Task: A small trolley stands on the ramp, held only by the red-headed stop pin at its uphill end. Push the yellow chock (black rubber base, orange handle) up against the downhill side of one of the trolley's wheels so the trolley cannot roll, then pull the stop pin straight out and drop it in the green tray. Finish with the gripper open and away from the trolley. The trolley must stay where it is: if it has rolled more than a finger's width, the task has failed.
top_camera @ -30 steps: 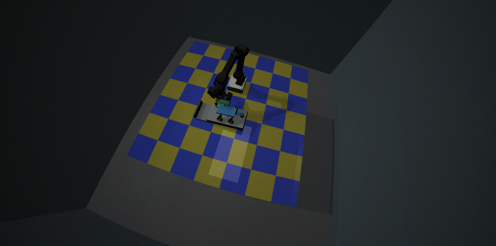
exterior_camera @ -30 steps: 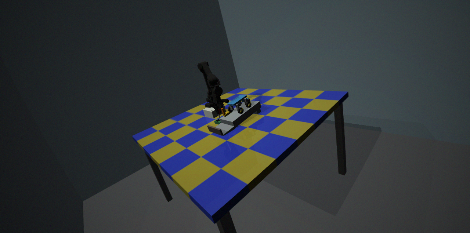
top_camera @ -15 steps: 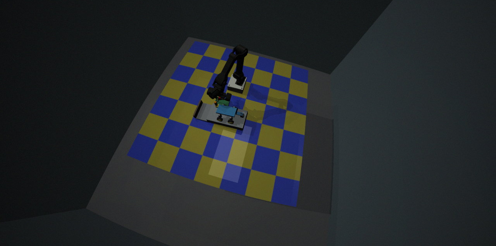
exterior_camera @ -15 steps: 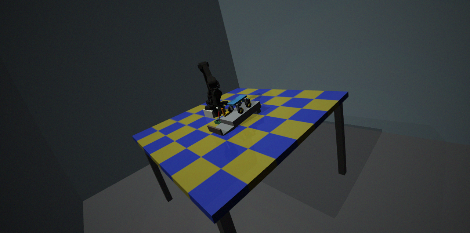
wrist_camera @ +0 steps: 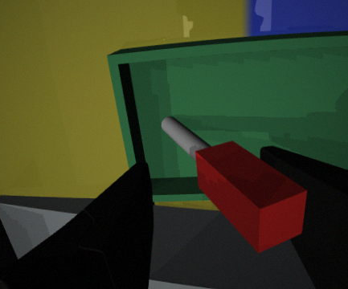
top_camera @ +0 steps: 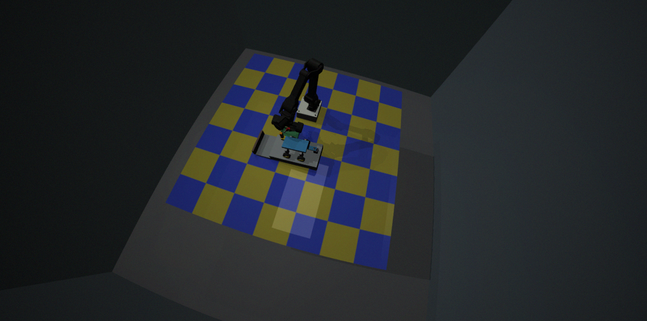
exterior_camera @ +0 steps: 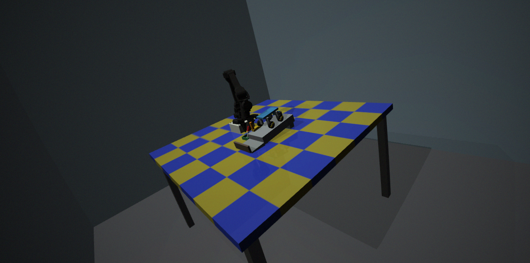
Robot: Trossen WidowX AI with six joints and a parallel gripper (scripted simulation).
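Now: gripper tip 60 mm above the green tray and 20 mm to the right of it. Also, from my gripper tip: grey ramp: 120 mm to the left, 110 mm ahead; yellow chock: 60 mm ahead, 30 mm to the left, 30 mm above; red-headed stop pin: right at my gripper tip.
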